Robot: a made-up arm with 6 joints.
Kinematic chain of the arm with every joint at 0, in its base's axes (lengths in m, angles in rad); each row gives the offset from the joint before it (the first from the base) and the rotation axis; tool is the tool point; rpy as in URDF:
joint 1: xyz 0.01 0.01 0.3 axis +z
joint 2: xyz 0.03 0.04 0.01 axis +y
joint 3: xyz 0 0 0.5 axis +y
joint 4: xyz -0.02 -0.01 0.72 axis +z
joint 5: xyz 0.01 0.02 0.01 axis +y
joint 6: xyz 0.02 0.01 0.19 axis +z
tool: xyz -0.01 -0.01 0.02 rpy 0 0 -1.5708
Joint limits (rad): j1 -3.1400..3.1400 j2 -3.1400..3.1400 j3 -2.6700..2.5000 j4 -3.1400..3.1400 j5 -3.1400..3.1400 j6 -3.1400..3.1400
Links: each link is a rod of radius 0.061 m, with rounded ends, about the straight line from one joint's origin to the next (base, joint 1, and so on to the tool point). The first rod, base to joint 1, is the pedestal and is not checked.
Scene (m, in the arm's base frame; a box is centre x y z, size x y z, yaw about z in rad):
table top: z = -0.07
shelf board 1: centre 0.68 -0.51 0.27 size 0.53 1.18 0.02 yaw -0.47
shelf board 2: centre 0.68 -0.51 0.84 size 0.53 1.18 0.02 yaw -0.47
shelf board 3: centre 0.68 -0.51 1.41 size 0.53 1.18 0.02 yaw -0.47
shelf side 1: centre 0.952 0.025 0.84 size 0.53 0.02 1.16 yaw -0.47
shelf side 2: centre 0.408 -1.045 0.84 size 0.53 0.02 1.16 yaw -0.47
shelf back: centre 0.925 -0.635 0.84 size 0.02 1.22 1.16 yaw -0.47
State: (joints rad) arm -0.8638 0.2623 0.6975 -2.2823 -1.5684 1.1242
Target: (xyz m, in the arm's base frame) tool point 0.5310 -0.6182 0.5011
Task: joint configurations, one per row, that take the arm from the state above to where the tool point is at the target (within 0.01 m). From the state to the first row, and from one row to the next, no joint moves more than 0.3 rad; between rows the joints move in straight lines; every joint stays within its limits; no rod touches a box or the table.
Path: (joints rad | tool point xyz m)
1: -0.9811 0.0372 0.8630 -2.3660 -1.7543 1.1146 | 0.5276 -0.4780 1.1487
2: -1.0984 -0.1879 1.0284 -2.4496 -1.9403 1.1050 | 0.3792 -0.4017 1.1482
3: -1.2156 -0.4131 1.1939 -2.5333 -2.1262 1.0954 | 0.2539 -0.3025 1.1253
4: -1.2516 -0.3227 1.4608 -2.5652 -2.1619 1.0946 | 0.2756 -0.4332 0.9242
5: -1.2875 -0.2323 1.7278 -2.5971 -2.1976 1.0937 | 0.2657 -0.4884 0.7064
6: -1.3235 -0.1420 1.9948 -2.6289 -2.2333 1.0929 | 0.2327 -0.4667 0.5011
7: -1.1873 0.0668 1.7550 -2.5470 -2.0653 1.1008 | 0.3685 -0.5560 0.5078
8: -1.0511 0.2756 1.5152 -2.4651 -1.8973 1.1088 | 0.5310 -0.6182 0.5011

